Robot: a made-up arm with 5 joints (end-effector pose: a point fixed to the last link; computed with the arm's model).
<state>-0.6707 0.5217 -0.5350 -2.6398 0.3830</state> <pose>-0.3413 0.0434 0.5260 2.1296 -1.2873 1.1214</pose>
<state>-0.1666 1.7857 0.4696 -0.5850 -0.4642</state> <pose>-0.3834 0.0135 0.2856 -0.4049 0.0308 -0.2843</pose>
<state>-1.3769 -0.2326 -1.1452 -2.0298 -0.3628</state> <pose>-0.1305 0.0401 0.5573 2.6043 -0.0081 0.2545</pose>
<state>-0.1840 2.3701 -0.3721 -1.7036 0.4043</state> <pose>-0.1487 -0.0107 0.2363 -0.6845 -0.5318 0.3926</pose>
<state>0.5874 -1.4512 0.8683 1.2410 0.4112</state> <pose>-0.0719 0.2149 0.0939 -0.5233 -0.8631 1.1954</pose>
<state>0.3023 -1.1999 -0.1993 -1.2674 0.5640</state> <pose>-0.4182 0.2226 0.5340 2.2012 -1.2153 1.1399</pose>
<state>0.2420 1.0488 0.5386 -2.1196 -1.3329</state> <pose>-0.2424 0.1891 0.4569 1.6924 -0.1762 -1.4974</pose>
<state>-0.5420 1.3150 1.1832 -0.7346 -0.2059</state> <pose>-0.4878 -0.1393 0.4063 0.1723 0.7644 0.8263</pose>
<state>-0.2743 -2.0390 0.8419 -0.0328 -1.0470</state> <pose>-0.3701 0.1314 0.3202 2.5138 -0.0454 1.6487</pose>
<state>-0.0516 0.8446 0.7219 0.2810 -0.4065</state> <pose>-0.4231 -0.1008 0.3039 -0.4163 0.3141 0.5518</pose>
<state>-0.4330 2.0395 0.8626 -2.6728 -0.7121</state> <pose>-0.2669 0.1753 0.4909 1.5013 -0.3985 -0.6792</pose>
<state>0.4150 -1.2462 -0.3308 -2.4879 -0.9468</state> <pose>-0.2085 0.0325 0.4958 -2.1724 -0.3127 0.2287</pose>
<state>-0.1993 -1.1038 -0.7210 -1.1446 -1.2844</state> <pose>-0.1605 0.1867 0.4743 2.2979 0.5823 -1.0810</pose>
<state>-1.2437 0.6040 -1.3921 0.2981 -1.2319</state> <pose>0.1035 -0.1016 0.3372 0.1812 -1.2985 -0.8087</pose>
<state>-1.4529 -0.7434 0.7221 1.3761 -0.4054</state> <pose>0.0740 0.0076 0.1675 0.1144 -1.2297 2.4649</pose>
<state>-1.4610 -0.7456 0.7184 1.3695 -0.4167</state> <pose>0.0724 0.0079 0.1677 0.1367 -1.2202 2.4689</pose>
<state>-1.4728 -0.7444 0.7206 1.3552 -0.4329</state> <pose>0.0707 0.0083 0.1680 0.1699 -1.2066 2.4810</pose>
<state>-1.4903 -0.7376 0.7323 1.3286 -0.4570</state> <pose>0.0688 0.0086 0.1685 0.2201 -1.1851 2.5056</pose>
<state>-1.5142 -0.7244 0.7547 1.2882 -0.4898</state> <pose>0.0670 0.0085 0.1695 0.2881 -1.1522 2.5441</pose>
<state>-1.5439 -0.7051 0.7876 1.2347 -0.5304</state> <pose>0.0656 0.0076 0.1709 0.3704 -1.1044 2.5952</pose>
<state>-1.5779 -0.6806 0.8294 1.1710 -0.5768</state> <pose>0.0651 0.0058 0.1729 0.4601 -1.0397 2.6558</pose>
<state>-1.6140 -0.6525 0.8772 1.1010 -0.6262</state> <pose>0.0660 0.0028 0.1756 0.5485 -0.9582 2.7208</pose>
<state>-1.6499 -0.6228 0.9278 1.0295 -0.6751</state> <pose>0.0686 -0.0010 0.1787 0.6272 -0.8644 2.7858</pose>
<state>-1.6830 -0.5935 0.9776 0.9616 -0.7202</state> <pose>0.0726 -0.0049 0.1820 0.6899 -0.7661 2.8456</pose>
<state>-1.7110 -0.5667 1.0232 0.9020 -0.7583</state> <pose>0.0773 -0.0086 0.1853 0.7338 -0.6734 2.8968</pose>
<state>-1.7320 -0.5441 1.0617 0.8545 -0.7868</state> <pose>0.0821 -0.0116 0.1881 0.7597 -0.5967 2.9376</pose>
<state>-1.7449 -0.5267 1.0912 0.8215 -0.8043</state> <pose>0.0862 -0.0138 0.1900 0.7704 -0.5435 2.9674</pose>
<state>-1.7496 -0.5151 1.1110 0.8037 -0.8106</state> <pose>0.0890 -0.0151 0.1909 0.7701 -0.5174 2.9867</pose>
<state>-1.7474 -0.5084 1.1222 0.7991 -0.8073</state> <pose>0.0906 -0.0158 0.1909 0.7618 -0.5159 2.9976</pose>
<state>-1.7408 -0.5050 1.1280 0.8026 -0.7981</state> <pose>0.0915 -0.0160 0.1903 0.7490 -0.5295 3.0031</pose>
